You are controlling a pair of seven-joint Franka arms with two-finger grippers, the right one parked.
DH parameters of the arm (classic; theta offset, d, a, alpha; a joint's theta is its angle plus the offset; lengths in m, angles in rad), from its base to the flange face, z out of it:
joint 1: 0 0.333 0 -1.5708
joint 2: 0 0 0 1.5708
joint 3: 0 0.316 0.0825 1.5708
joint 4: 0 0 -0.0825 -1.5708
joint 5: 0 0.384 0 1.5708
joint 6: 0 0 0.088 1.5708
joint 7: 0 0.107 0 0
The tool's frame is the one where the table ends.
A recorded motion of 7 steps. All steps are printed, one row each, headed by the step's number.
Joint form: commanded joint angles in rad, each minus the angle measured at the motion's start. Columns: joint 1, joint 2, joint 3, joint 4, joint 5, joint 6, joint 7.
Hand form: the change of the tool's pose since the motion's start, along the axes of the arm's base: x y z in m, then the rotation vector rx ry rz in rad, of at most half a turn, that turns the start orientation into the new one. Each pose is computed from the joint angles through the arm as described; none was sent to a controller.
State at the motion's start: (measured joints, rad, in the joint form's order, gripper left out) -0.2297 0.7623 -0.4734 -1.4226 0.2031 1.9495 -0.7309
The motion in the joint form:
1: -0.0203 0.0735 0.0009 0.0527 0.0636 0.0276 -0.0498
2: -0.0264 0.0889 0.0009 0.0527 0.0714 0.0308 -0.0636
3: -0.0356 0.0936 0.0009 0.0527 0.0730 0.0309 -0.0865
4: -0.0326 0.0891 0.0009 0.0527 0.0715 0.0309 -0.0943
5: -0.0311 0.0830 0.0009 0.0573 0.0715 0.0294 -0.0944
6: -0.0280 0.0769 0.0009 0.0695 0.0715 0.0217 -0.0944
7: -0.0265 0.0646 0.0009 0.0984 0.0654 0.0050 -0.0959
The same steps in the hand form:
1: 0.0072 -0.0101 -0.0259 0.0212 -0.0297 0.0178
2: 0.0039 -0.0132 -0.0361 0.0303 -0.0221 0.0213
3: -0.0003 -0.0184 -0.0393 0.0368 -0.0188 0.0337
4: 0.0014 -0.0168 -0.0363 0.0363 -0.0221 0.0452
5: 0.0038 -0.0161 -0.0304 0.0332 -0.0304 0.0484
6: 0.0085 -0.0141 -0.0218 0.0303 -0.0400 0.0550
7: 0.0165 -0.0128 -0.0025 0.0194 -0.0578 0.0693

